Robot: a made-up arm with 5 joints.
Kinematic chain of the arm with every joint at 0, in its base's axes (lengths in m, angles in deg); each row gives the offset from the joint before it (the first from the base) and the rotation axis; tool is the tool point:
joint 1: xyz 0 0 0.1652 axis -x
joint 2: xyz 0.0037 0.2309 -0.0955 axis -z
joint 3: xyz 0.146 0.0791 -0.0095 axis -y
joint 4: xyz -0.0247 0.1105 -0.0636 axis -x
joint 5: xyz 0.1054 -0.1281 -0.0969 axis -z
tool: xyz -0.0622 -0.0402 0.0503
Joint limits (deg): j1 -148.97..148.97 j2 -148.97..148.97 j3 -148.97..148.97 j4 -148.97..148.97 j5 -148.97..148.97
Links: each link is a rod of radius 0.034 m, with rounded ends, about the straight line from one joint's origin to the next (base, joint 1, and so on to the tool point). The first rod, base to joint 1, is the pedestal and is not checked.
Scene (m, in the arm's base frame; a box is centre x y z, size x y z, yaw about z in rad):
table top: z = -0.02
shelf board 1: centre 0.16 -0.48 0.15 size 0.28 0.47 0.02 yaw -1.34
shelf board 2: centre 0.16 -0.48 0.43 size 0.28 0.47 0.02 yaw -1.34
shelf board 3: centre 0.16 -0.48 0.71 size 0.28 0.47 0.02 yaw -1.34
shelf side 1: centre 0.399 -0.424 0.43 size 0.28 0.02 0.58 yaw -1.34
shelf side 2: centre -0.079 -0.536 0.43 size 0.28 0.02 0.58 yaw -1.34
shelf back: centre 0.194 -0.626 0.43 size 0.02 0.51 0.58 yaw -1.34
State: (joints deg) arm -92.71 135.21 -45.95 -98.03 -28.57
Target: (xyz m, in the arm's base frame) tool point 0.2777 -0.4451 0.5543
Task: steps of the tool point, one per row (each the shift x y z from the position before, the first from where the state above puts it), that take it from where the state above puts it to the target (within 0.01 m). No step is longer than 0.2 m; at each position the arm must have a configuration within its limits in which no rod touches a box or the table.
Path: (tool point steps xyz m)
1: -0.0126 0.0473 -0.0220
2: 0.0026 0.0147 -0.0461
3: 0.0314 -0.0221 -0.0520
4: 0.0605 -0.0587 -0.0342
5: 0.0753 -0.0891 0.0045
6: 0.0656 -0.1083 0.0531
7: 0.0307 -0.1125 0.0961
8: -0.0219 -0.0998 0.1198
9: -0.0768 -0.0717 0.1178
10: -0.1183 -0.0325 0.0923
11: 0.0576 -0.0699 0.0007
12: 0.0192 -0.0687 0.0079
13: -0.0251 -0.0815 -0.0086

